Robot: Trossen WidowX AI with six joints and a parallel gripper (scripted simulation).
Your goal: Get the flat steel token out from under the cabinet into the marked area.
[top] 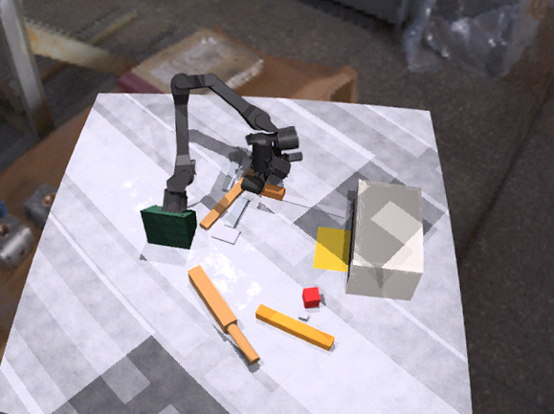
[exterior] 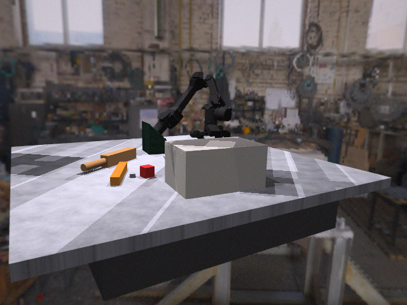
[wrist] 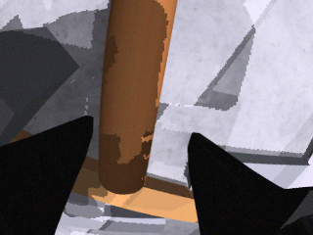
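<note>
Right now my gripper tip is 30 mm short of the grey block and 70 mm to the right of it. From my gripper tip the other things lie so: red cube 160 mm ahead, 380 mm to the right, 10 mm below; then small dark tool 40 mm ahead, 140 mm to the left, 20 mm below; then flat orange stick 90 mm behind, 20 mm to the right, 20 mm below.
</note>
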